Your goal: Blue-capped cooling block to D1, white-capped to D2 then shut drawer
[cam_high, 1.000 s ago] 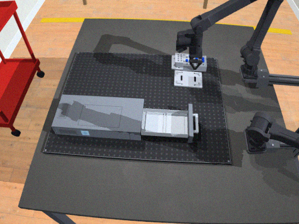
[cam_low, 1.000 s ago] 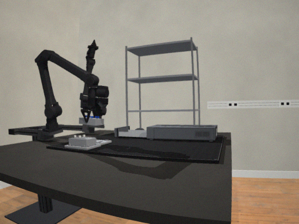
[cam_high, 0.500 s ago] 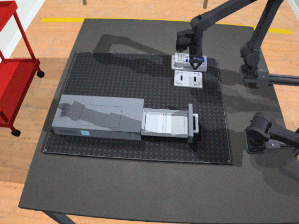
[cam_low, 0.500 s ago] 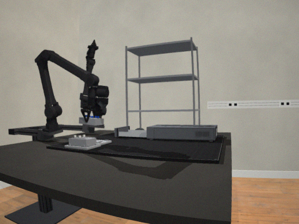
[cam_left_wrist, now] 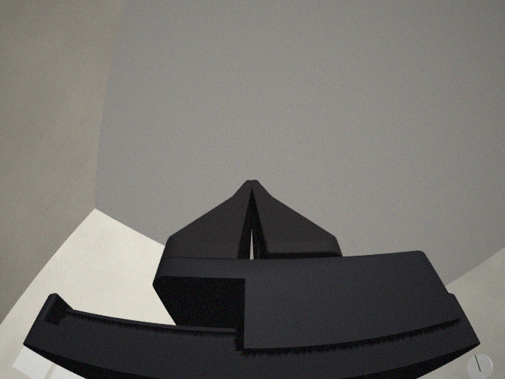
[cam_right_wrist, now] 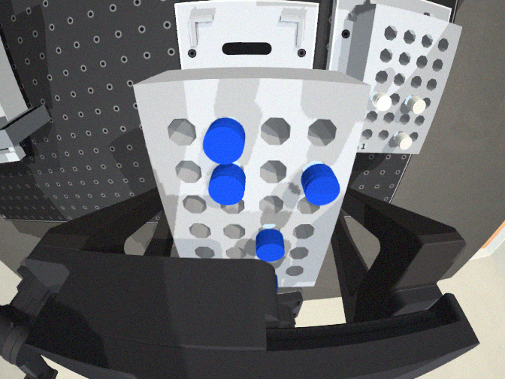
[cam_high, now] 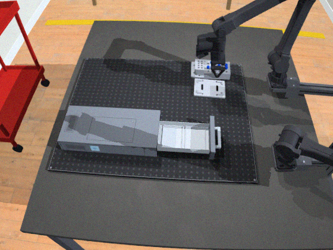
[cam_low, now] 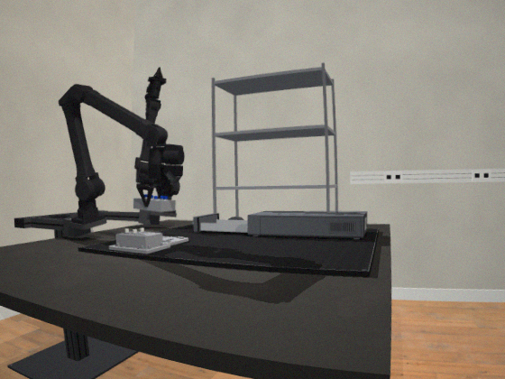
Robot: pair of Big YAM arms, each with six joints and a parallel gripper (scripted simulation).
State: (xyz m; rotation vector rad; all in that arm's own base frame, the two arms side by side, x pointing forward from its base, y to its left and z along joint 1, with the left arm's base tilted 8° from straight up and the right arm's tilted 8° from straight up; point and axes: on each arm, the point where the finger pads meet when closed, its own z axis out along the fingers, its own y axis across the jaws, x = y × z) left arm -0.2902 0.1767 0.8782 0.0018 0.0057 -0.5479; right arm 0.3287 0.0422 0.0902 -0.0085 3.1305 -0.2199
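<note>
Now: the slot D1 130 mm below my right hand and 20 mm ahead of it. The rest, counted from my right hand: cooler COLD: 360 mm to the left, 270 mm ahead, 100 mm below; slot D2: 130 mm to the right, 130 mm below, 50 mm ahead; perforated deck: 270 mm ahead, 190 mm to the left, 140 mm below.
</note>
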